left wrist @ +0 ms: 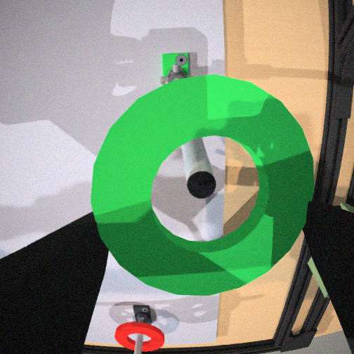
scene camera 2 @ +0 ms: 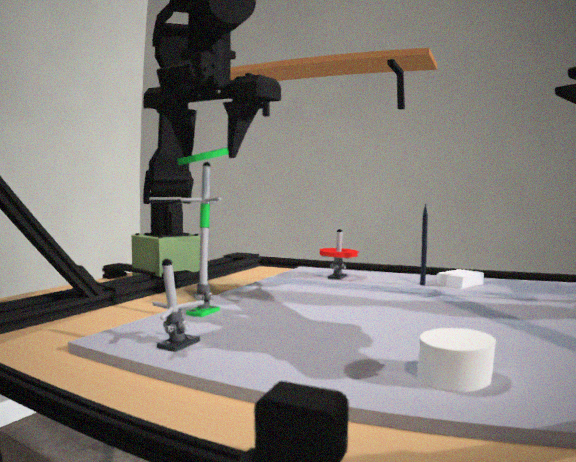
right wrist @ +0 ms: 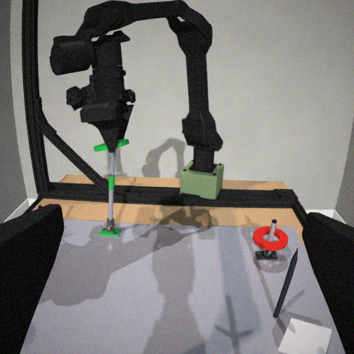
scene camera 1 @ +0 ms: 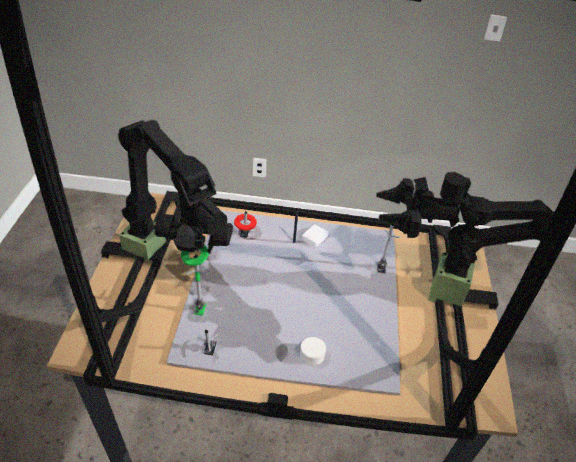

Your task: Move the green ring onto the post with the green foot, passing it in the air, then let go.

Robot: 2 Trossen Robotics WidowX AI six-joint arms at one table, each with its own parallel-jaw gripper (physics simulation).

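Places are measured from the left arm's base along level axes (x ahead, y left, z up), in millimetres.
Where they show: left gripper, between the fingertips: (scene camera 2: 209,158) (scene camera 1: 195,251); right gripper, between the fingertips: (scene camera 2: 561,82) (scene camera 1: 377,205); left arm's base, origin of its link: (scene camera 2: 166,235) (scene camera 1: 141,229); right arm's base, origin of its link: (scene camera 1: 456,267).
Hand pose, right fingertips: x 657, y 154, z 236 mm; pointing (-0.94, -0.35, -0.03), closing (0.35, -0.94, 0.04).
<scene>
Each offset is from my right fingertips to the centre of the thing. "spot": to the spot under its first point.
The green ring @(388 mm back, 275 mm right, 109 mm down) (scene camera 1: 196,261) (scene camera 2: 202,156) (left wrist: 130,145) (right wrist: 101,148) is held slightly tilted by my left gripper (scene camera 2: 209,155) (left wrist: 208,218), which is shut on it with a finger on each side. The tall post with the green foot @(spot: 378 mm back, 287 mm right, 235 mm down) (scene camera 1: 198,290) (scene camera 2: 204,250) (left wrist: 201,184) (right wrist: 111,205) stands below. In scene camera 2 the ring is just above the black tip. In the left wrist view the tip shows through the hole, near its middle. My right gripper (scene camera 1: 379,205) (right wrist: 186,222) is open and empty, high over the right side.
A red ring @(407 mm back, 51 mm left, 264 mm down) (scene camera 1: 238,223) (scene camera 2: 327,252) (right wrist: 259,239) sits on a short post at the back left. A dark spike @(248 mm back, 82 mm left, 241 mm down) (scene camera 1: 295,230) (scene camera 2: 424,250) and white block @(197 mm back, 132 mm left, 301 mm down) (scene camera 1: 315,235) (scene camera 2: 461,279) stand at the back. A white cylinder @(36 mm back, 293 mm right, 293 mm down) (scene camera 1: 313,350) (scene camera 2: 456,360) and short post @(spot: 282 mm back, 403 mm right, 247 mm down) (scene camera 2: 170,285) are in front.
</scene>
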